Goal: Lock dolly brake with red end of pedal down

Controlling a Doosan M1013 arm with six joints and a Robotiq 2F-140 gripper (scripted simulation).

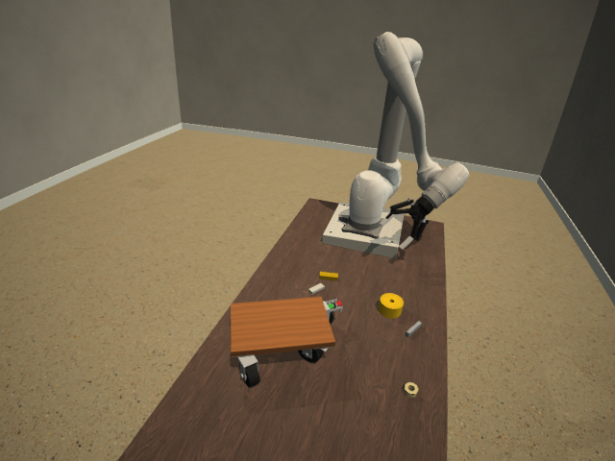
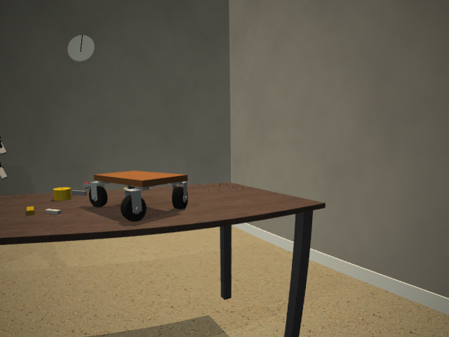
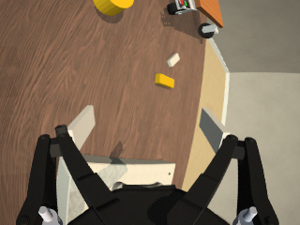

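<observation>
My hand is 410 mm short of the brake pedal, 100 mm to the left of it and 90 mm above it. From my hand the other things lie so: grey block: 330 mm ahead, 170 mm to the left, 160 mm below; then yellow cylinder: 260 mm ahead, 70 mm to the left, 150 mm below.
</observation>
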